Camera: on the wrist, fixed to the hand. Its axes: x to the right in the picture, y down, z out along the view.
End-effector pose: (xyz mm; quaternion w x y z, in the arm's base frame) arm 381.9 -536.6 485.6 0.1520 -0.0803 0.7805 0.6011
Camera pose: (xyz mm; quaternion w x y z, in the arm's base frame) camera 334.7 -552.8 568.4 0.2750 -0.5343 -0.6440 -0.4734
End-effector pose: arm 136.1 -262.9 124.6 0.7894 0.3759 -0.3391 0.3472
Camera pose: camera 86.8 -183.0 147.8 0.2647 0.1015 -0.5138 0.8097
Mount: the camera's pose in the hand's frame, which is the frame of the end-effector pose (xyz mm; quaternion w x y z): 15.8 85.9 -41.4 0.7025 0.0768 -0.0467 0.7060
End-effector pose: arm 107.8 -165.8 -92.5 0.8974 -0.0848 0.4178 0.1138
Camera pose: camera 63.8 -91.5 -135.9 0.5761 0.3096 0.3202 0.6854
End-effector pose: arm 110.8 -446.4 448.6 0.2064 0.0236 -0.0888 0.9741
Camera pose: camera 61.1 -509.8 395.2 0.5487 -0.0152 0.0139 -0.8358
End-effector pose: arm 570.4 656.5 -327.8 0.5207 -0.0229 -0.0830 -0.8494
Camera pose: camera 641.5 597.6 -356.5 0.9633 -0.0744 -0.1317 -0.2216
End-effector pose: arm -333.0 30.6 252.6 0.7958 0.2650 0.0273 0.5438
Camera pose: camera -413.4 83.8 259.7 0.1560 0.2919 -0.1633 0.9294
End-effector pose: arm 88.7 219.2 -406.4 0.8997 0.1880 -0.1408 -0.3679
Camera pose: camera 168.1 274.2 -403.5 0.8708 0.0846 -0.3019 0.3788
